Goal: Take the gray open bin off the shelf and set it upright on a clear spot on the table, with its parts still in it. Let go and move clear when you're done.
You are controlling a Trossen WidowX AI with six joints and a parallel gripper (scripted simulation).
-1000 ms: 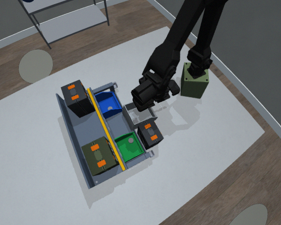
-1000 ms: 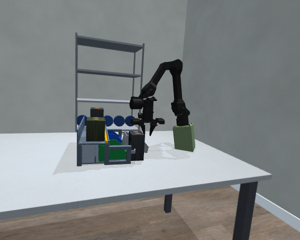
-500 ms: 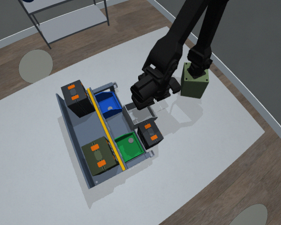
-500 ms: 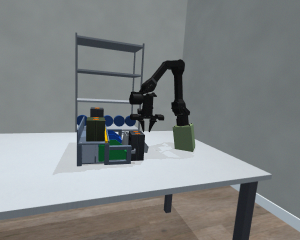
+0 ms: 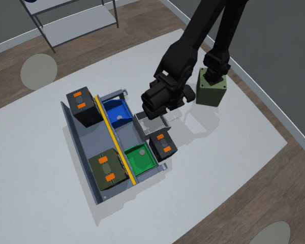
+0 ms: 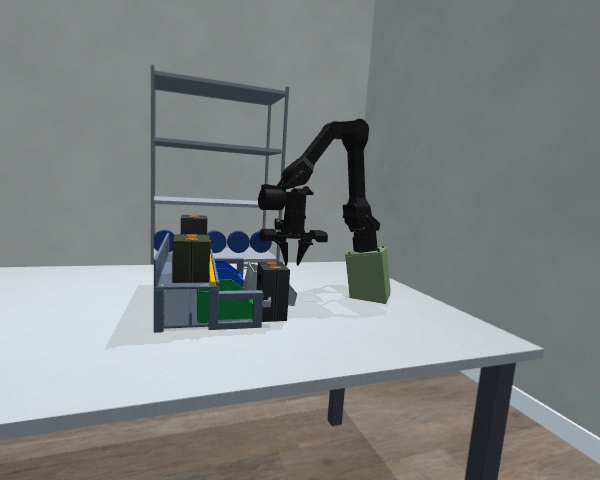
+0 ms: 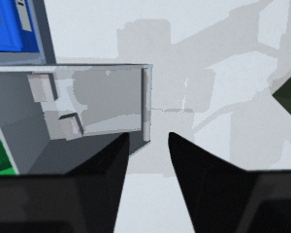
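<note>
The gray open bin is 9 cm below my hand and 6 cm ahead of it. The rest, counted from my hand: yellow rail: 23 cm ahead, 3 cm below, 1 cm to the left; then blue bin: 20 cm ahead, 10 cm to the right, 10 cm below; then green bin: 18 cm ahead, 12 cm to the left, 10 cm below.
</note>
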